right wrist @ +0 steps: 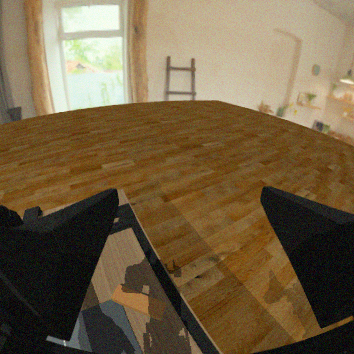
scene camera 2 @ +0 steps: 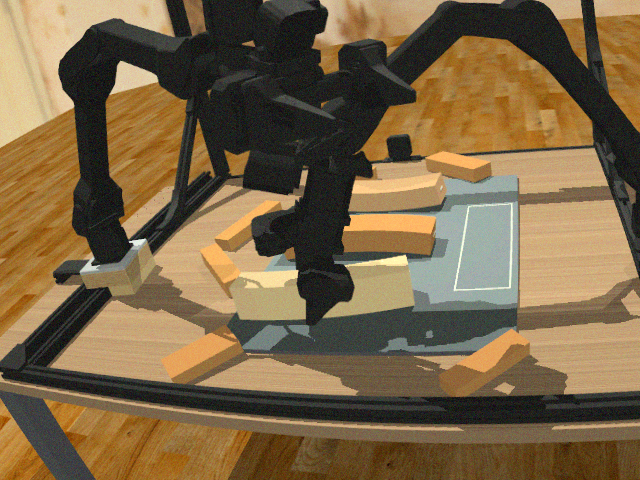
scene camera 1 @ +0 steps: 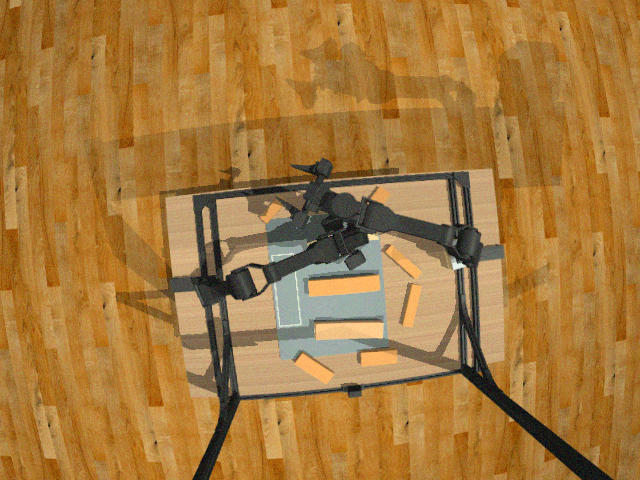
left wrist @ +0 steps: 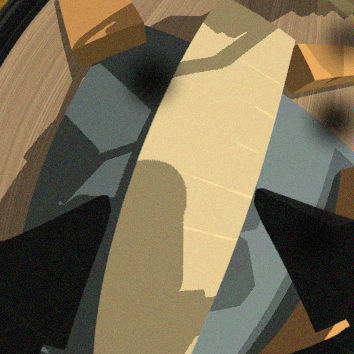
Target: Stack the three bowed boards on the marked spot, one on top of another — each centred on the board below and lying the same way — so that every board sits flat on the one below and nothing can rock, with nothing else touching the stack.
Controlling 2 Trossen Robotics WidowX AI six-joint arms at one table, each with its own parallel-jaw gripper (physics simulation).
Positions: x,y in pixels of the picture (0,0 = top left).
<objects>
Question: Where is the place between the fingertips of my left gripper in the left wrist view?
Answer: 182,199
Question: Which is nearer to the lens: the orange bowed board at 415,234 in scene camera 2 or the pale bowed board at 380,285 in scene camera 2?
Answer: The pale bowed board.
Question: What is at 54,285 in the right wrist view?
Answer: My right gripper.
</objects>
